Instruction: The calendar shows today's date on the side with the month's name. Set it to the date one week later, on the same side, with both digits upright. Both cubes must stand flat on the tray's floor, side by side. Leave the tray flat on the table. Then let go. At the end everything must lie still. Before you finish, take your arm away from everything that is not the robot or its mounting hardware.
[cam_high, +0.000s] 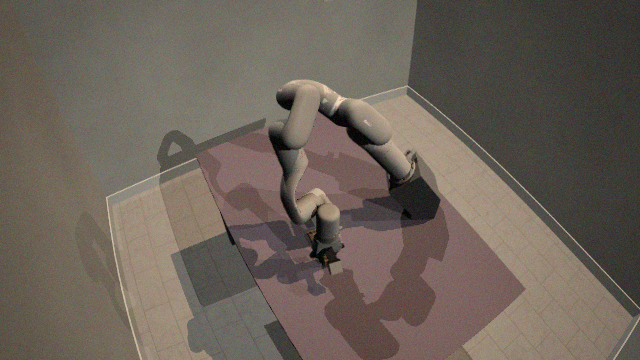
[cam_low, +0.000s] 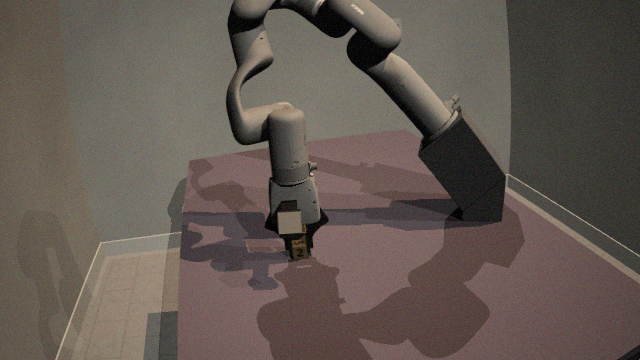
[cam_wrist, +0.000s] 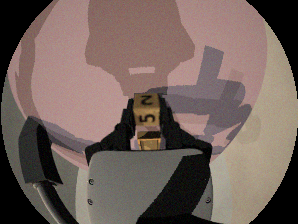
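My hand is 1 cm above the yellow digit cube. Also, from my hand: tray (10 cm to the right, 4 cm behind, 2 cm below).
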